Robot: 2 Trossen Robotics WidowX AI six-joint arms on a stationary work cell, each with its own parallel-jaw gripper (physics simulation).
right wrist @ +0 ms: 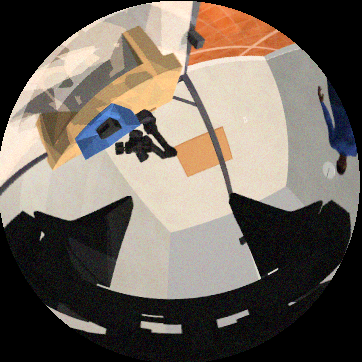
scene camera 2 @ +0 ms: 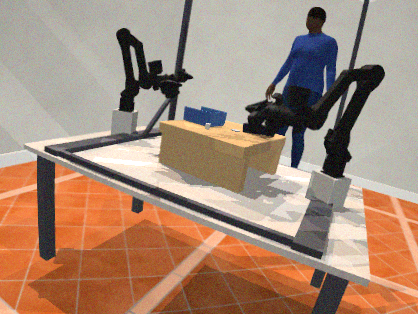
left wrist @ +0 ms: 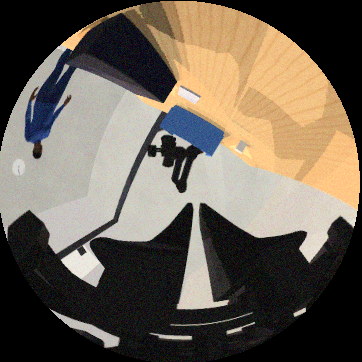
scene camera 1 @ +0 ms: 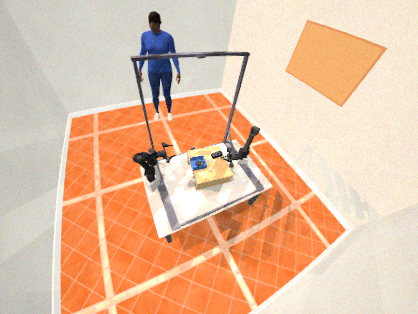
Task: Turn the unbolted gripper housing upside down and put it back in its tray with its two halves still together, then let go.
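Where they show: left gripper, fingertip midpoint: point(right wrist: 129, 148) point(scene camera 2: 246, 107) point(left wrist: 194, 207) point(scene camera 1: 221, 158); right gripper, fingertip midpoint: point(right wrist: 181, 199) point(scene camera 2: 187, 81) point(left wrist: 158, 153) point(scene camera 1: 174, 149); left arm's base, origin of the base link: point(scene camera 2: 332, 174); right arm's base, origin of the base link: point(scene camera 2: 125, 110) point(scene camera 1: 150, 178).
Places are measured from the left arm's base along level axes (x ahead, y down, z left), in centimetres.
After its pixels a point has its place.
The gripper housing point(scene camera 1: 200, 163) {x 44.8, y -9.1, z 27.6 cm} point(right wrist: 108, 128) {x 49.2, y -8.6, z 27.2 cm} is a small dark block lying inside the blue tray point(scene camera 1: 194, 160) point(scene camera 2: 205, 117) {x 40.6, y -9.0, z 30.4 cm} point(left wrist: 192, 130) {x 40.9, y -8.9, z 24.4 cm} point(right wrist: 90, 146) {x 46.7, y -9.1, z 33.2 cm}. The tray's walls hide the housing in scene camera 2 and the left wrist view. How its two halves sit is too small to tell. My left gripper point(scene camera 2: 248, 106) {x 26.2, y -16.2, z 23.0 cm} point(left wrist: 194, 207) {x 26.2, y -16.2, z 23.0 cm} is shut, with a narrow gap and no object seen between its fingertips. It is above the right part of the wooden stand, apart from the tray. My right gripper point(scene camera 2: 190, 76) {x 69.2, y -20.6, z 26.2 cm} point(right wrist: 181, 199) {x 69.2, y -20.6, z 26.2 cm} is wide open and empty, raised to the left of the stand.
The wooden stand point(scene camera 1: 215, 178) {x 28.6, y -5.6, z 39.1 cm} point(scene camera 2: 200, 150) {x 28.0, y 0.6, z 37.8 cm} point(left wrist: 285, 65) carries the tray. A black box point(scene camera 1: 216, 154) {x 30.8, y -9.5, z 13.4 cm} point(scene camera 2: 257, 130) point(left wrist: 122, 55) lies on it close below the left gripper. A small pale block point(scene camera 2: 207, 126) {x 34.8, y -6.7, z 32.4 cm} point(left wrist: 241, 146) {x 34.7, y -6.7, z 31.6 cm} and a flat white piece point(scene camera 2: 235, 130) {x 34.3, y -5.9, z 19.6 cm} point(left wrist: 189, 94) {x 34.4, y -5.9, z 19.1 cm} lie near the tray.
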